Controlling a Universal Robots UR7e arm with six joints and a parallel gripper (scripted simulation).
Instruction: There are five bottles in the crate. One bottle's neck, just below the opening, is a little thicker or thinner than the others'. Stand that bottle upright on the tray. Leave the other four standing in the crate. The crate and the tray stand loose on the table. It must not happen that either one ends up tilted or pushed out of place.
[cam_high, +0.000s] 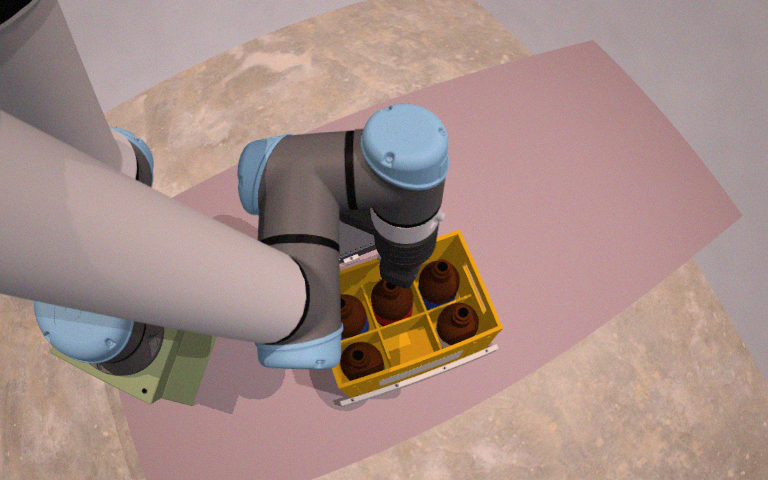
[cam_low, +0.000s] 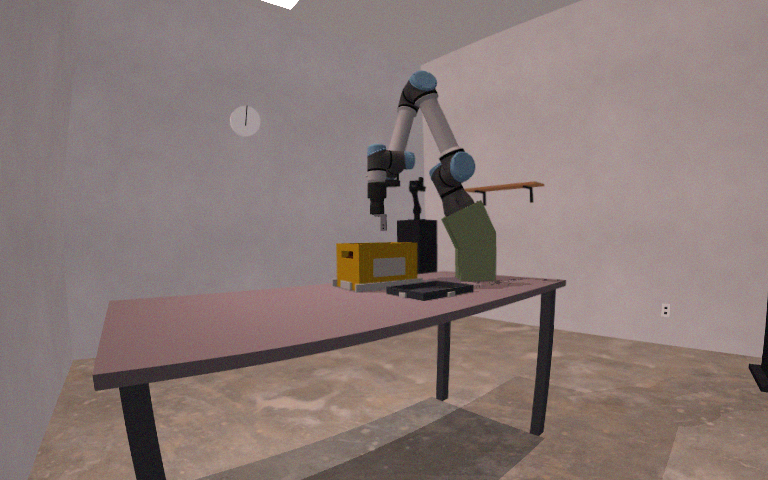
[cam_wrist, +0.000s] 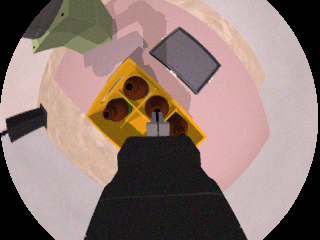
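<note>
Now: hand 70 mm short of the glass bottle, 100 mm to the left of it and 150 mm above it. Also, from my hand: dark tray (230 mm to the left, 230 mm below); then crate (10 mm behind, 50 mm to the right, 160 mm below).
</note>
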